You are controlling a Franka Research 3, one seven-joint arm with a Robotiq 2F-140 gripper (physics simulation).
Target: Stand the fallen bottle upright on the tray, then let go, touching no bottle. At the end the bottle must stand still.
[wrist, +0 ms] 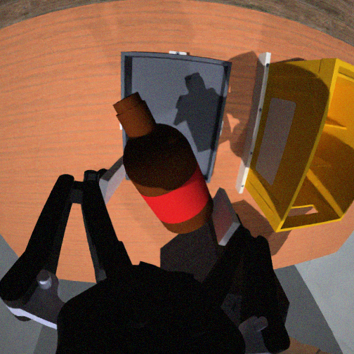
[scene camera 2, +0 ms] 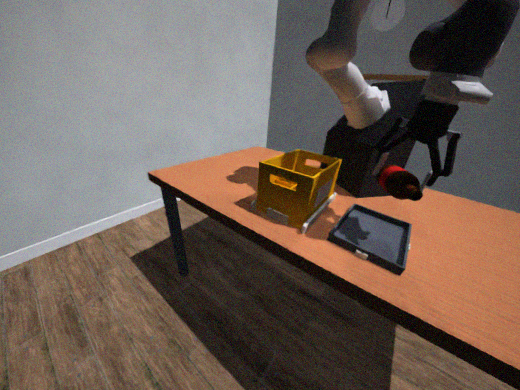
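A brown bottle [scene camera 2: 403,184] [wrist: 160,155] with a red label hangs in the air, held by its body. It is tilted well over, close to lying, with its neck toward the front of the table. My gripper [scene camera 2: 405,177] [wrist: 171,181] is shut on the bottle, with one finger pad on each side of the body near the red label. The dark grey tray [scene camera 2: 387,237] [wrist: 155,75] lies flat on the table below and in front of the bottle. Shadows of the bottle and gripper fall on the tray floor. In the wrist view the bottle hides part of the tray's left wall.
A yellow crate [scene camera 2: 280,200] [wrist: 307,95] stands beside the tray, with a pale rail [scene camera 2: 317,214] [wrist: 255,130] along its side facing the tray. The orange wooden table [scene camera 2: 450,280] [wrist: 60,100] has its front edge just beyond the tray. A dark block stands behind.
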